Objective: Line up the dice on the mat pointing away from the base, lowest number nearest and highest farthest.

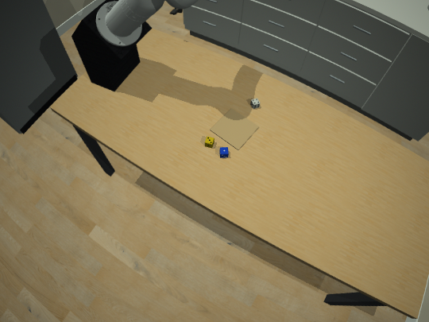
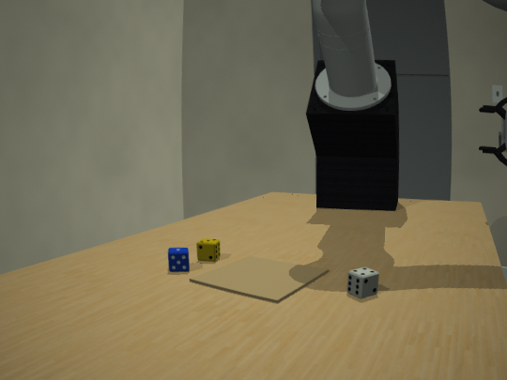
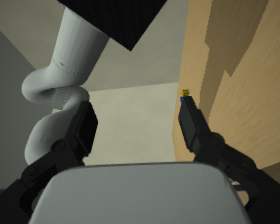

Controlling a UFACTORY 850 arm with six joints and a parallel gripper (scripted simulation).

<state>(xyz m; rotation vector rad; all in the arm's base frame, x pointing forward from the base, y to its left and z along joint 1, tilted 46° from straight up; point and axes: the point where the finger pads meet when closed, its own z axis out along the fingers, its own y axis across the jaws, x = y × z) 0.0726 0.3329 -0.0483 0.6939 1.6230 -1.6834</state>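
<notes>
Right now the blue die is 55 cm ahead of my hand, 46 cm to the right of it and 20 cm below it. From my hand the other things lie so: white die (54 cm ahead, 19 cm to the right, 20 cm below); tan mat (53 cm ahead, 34 cm to the right, 21 cm below); yellow die (48 cm ahead, 45 cm to the right, 20 cm below).
</notes>
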